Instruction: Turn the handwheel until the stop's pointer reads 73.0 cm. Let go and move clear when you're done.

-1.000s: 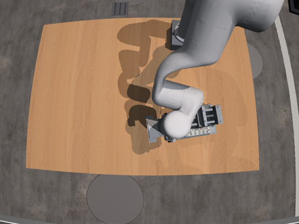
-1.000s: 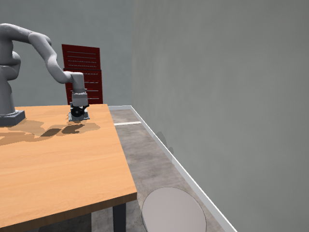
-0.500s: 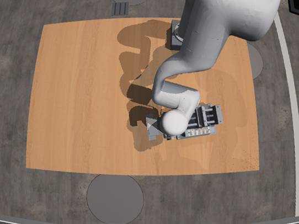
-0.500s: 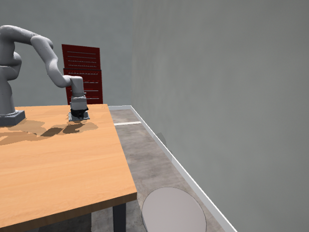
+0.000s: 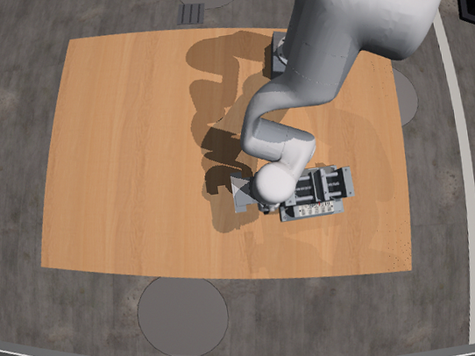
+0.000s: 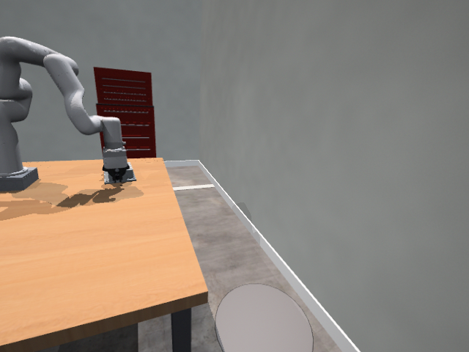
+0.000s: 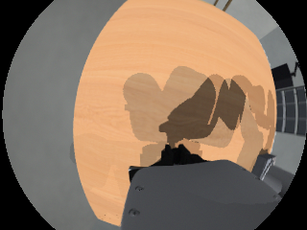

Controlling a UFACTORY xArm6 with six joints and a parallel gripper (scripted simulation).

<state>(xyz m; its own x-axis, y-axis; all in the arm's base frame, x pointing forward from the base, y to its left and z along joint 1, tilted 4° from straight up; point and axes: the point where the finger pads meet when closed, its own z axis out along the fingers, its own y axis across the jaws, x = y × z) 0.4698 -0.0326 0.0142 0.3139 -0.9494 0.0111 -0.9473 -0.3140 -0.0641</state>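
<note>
Now: the black handwheel 20 mm to the left of my hand, 10 mm behind it and 10 mm above it. From my hand the other things lie so: stop (160 mm to the left, 40 mm behind, 40 mm above).
</note>
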